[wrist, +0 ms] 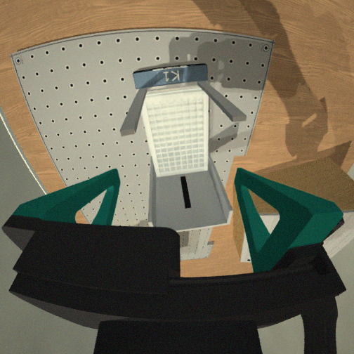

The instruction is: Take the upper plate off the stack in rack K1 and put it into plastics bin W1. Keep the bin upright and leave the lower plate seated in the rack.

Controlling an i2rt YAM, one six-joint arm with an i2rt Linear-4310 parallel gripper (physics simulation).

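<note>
Rack K1 (pixel 167 206) stands on the pegboard, with its blue K1 label at the far end, a slotted grey tray at the near end and two grey arms splayed out at the sides. The upper plate (pixel 177 132), white with a grid of wells, lies in the rack. The lower plate cannot be told apart beneath it. My gripper (pixel 176 174) is open, with its green fingers wide apart, above the near part of the rack, one on each side of it. Nothing is held between the fingers. Plastics bin W1 does not show in the wrist view.
The grey pegboard (pixel 95 95) lies on the wooden table (pixel 115 17). A brown-topped box (pixel 310 180) with pale sides stands at the right, partly behind the right finger. Shadows of the arm fall across the far right of the board and table.
</note>
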